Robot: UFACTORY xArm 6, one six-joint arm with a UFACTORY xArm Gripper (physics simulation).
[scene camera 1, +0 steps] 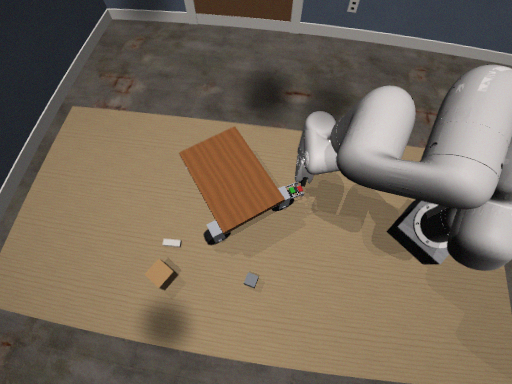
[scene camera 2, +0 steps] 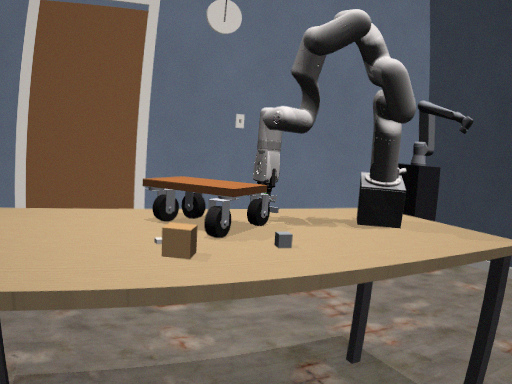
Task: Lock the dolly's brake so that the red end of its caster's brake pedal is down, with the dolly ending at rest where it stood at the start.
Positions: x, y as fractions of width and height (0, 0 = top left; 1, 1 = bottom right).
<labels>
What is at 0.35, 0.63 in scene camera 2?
An orange-brown block.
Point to a dolly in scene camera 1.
At 0.46, 0.49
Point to a dolly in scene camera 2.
At 0.42, 0.58
</labels>
